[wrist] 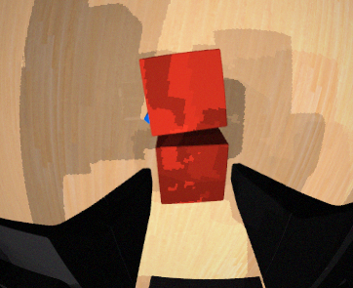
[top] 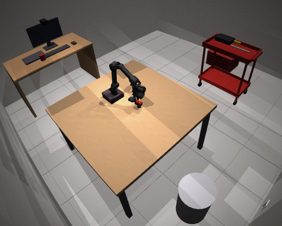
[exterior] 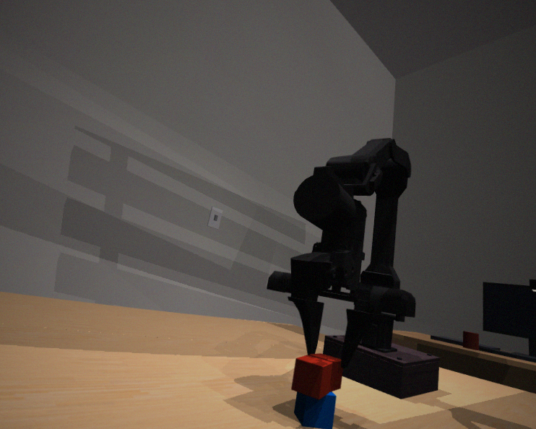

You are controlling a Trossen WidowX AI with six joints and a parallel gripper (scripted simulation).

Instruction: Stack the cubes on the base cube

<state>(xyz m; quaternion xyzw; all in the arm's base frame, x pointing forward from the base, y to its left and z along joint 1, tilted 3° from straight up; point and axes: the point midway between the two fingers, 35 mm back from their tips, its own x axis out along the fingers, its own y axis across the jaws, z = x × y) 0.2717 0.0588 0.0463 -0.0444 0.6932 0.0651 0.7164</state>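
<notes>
Now: gripper tip 40 mm above the blue cube and 20 mm short of it.
</notes>
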